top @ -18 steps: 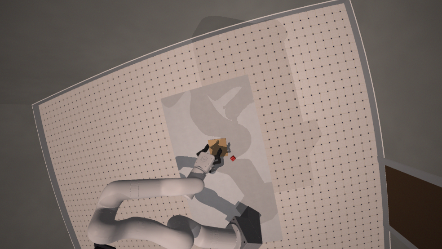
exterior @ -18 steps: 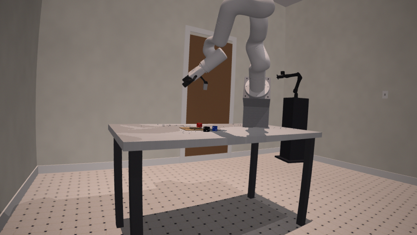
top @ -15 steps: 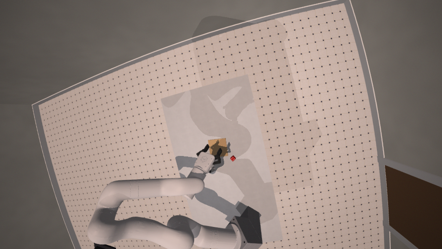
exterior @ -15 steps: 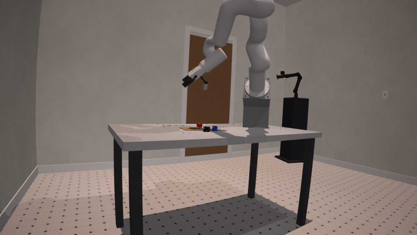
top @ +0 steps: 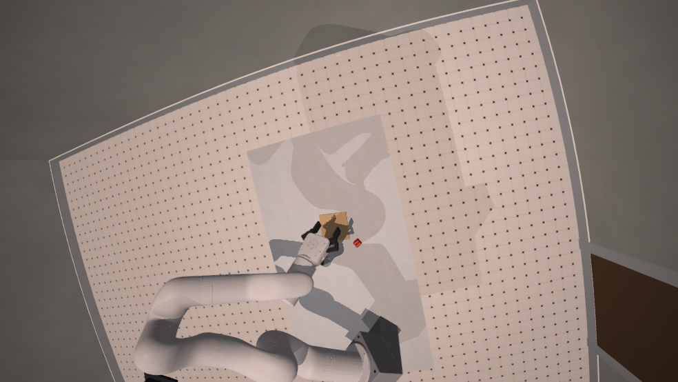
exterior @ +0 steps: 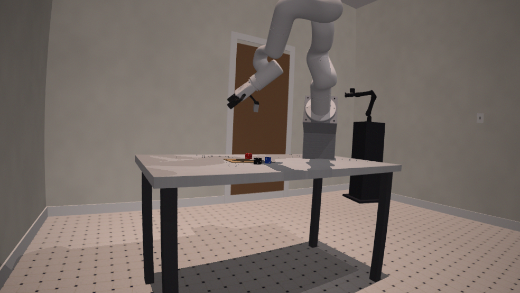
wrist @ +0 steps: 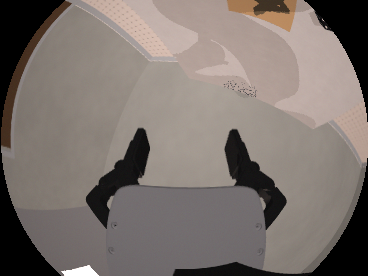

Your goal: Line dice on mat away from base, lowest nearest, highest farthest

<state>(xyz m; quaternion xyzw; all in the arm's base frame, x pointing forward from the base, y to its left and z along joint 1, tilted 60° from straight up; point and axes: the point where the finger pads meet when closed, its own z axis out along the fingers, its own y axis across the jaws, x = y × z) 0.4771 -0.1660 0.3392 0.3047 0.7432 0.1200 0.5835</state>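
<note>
Now: the red die 28 cm below my hand, 13 cm behind it and 10 cm to the right of it. Also, from my hand: black die: 28 cm below, 14 cm to the left, 13 cm behind; blue die: 28 cm below, 19 cm behind, 10 cm to the left; tan mat: 30 cm below, 6 cm behind, 2 cm to the left.
</note>
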